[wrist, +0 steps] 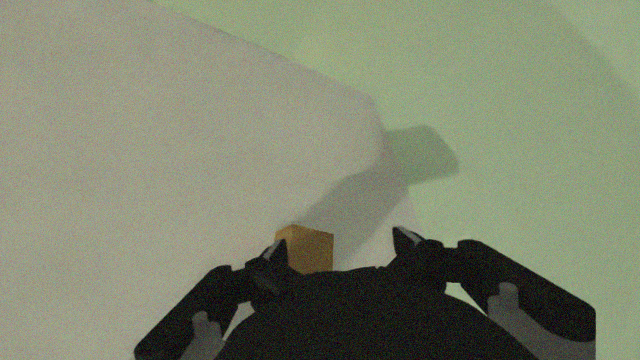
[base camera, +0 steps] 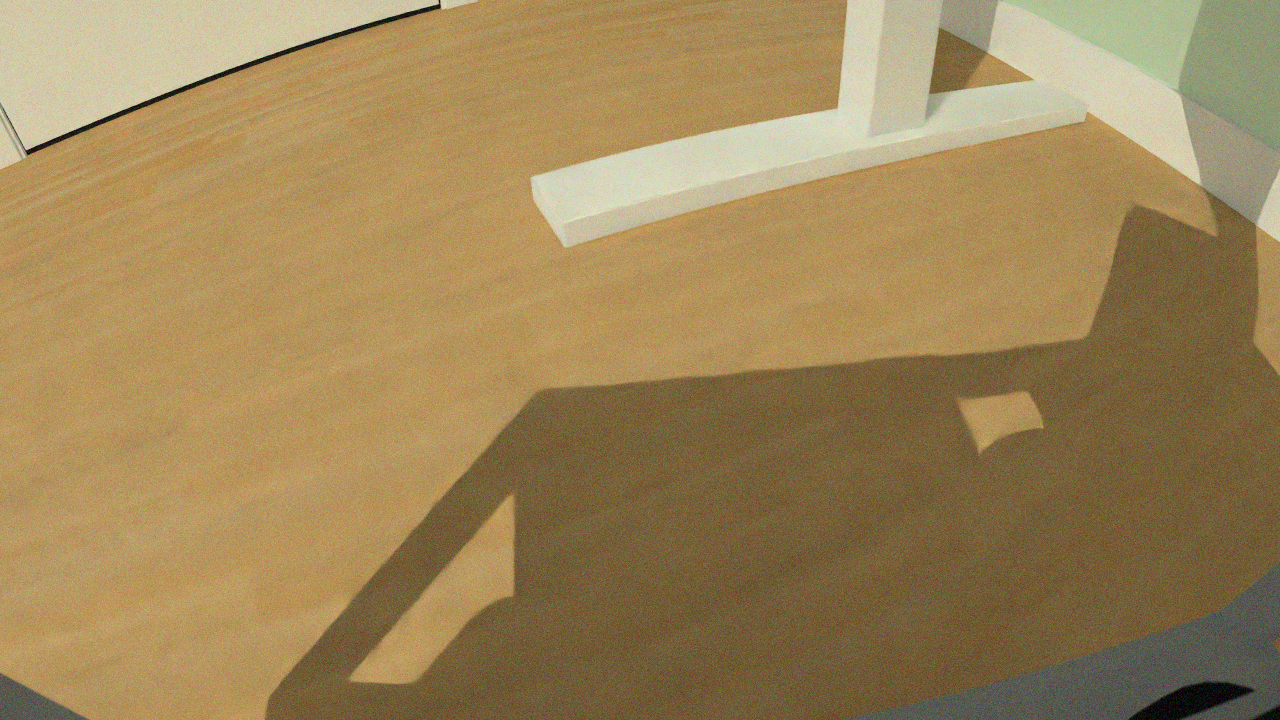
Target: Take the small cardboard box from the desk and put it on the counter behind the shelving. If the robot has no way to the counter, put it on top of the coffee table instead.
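Frame: origin at the arm's base, x ahead, y left, z up, level; centimetres.
Seen in the pictures: gripper, fingertip midpoint: (wrist: 339, 244).
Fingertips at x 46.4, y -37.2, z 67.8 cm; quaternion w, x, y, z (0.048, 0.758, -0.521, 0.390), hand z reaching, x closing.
Observation:
Offsets run from my fingertips to a thing's top centre. "pt": to the spot under its first point. Level surfaces: height alone.
The small cardboard box {dx -1.2, dy -2.2, dz -7.6 cm} (wrist: 311, 251) stands on the pale desk top {dz -12.6 cm} (wrist: 175, 125) in the wrist view, near the desk's end by the green wall. My gripper (wrist: 339, 244) is open, with nothing gripped. The box shows near the left fingertip, partly behind that finger and the gripper's body, with a wide gap from it to the right fingertip. How deep the fingers stand relative to the box is hard to tell. The box, the counter, the shelving and the coffee table do not show in the base camera view.
In the base camera view a white leg {pt dx +22.7, dy +9.1, dz -98.7 cm} (base camera: 899, 76) with a long flat foot (base camera: 698, 170) stands on the wooden floor {dz -107.6 cm} (base camera: 313, 340), its far end near the green wall's skirting {pt dx +30.5, dy -30.3, dz -103.3 cm} (base camera: 1136, 107). A cream panel (base camera: 179, 44) stands at the upper left. A broad shadow crosses the floor.

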